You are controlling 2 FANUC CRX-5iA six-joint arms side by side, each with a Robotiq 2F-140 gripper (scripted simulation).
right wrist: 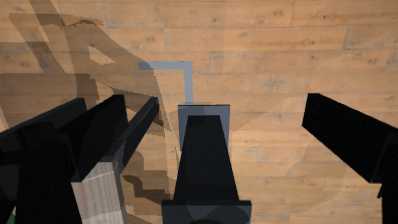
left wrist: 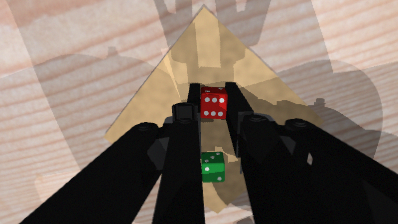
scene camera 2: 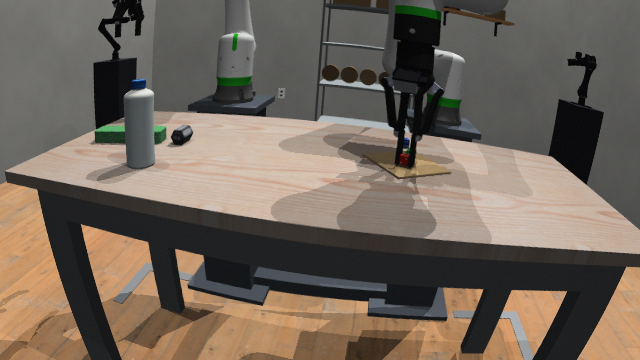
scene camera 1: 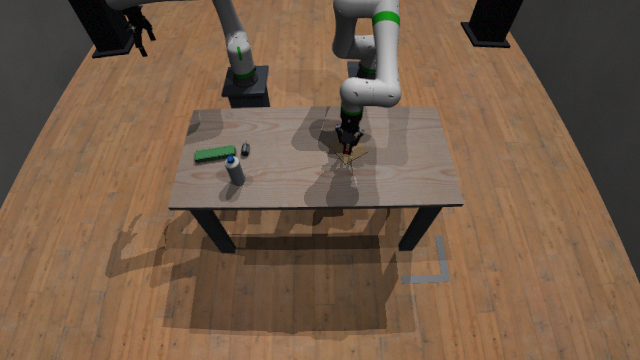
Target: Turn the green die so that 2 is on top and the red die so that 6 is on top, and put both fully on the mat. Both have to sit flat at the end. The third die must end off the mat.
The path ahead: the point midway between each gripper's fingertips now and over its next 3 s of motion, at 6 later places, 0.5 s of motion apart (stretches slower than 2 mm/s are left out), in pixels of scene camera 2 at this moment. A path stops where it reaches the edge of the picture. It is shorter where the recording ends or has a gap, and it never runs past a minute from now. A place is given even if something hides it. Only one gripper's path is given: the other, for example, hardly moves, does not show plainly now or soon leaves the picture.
My left gripper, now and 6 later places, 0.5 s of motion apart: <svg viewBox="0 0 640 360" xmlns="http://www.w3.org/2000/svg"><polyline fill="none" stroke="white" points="404,164 404,165 404,164 407,138 409,120 410,109 412,91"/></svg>
